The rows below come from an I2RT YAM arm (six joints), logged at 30 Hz.
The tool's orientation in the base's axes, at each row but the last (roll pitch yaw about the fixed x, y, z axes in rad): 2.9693 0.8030 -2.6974; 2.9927 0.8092 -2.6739; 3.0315 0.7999 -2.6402; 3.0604 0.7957 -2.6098; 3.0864 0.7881 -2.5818; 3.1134 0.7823 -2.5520; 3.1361 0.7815 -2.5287; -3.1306 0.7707 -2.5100; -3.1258 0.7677 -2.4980; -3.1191 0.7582 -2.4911
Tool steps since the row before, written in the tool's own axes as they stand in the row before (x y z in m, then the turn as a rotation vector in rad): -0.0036 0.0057 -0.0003 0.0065 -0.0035 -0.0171; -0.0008 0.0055 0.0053 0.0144 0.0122 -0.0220; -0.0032 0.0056 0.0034 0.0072 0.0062 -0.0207; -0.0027 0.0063 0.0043 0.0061 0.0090 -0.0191; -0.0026 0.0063 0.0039 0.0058 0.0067 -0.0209; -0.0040 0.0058 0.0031 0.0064 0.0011 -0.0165; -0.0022 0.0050 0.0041 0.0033 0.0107 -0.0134; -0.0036 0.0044 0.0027 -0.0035 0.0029 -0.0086; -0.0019 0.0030 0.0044 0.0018 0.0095 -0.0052; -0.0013 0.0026 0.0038 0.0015 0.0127 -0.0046
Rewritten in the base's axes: -0.0010 0.0057 0.0035 -0.0119 -0.0127 0.0066; 0.0005 0.0072 -0.0025 -0.0281 -0.0043 0.0058; 0.0008 0.0072 0.0004 -0.0196 -0.0063 0.0096; 0.0006 0.0080 -0.0007 -0.0196 -0.0029 0.0095; 0.0002 0.0078 -0.0007 -0.0192 -0.0055 0.0109; 0.0008 0.0076 0.0007 -0.0138 -0.0085 0.0072; 0.0007 0.0067 -0.0013 -0.0158 0.0019 0.0072; 0.0010 0.0062 0.0005 -0.0046 0.0004 0.0086; 0.0018 0.0050 -0.0019 -0.0096 0.0048 0.0024; 0.0013 0.0042 -0.0019 -0.0110 0.0077 0.0021
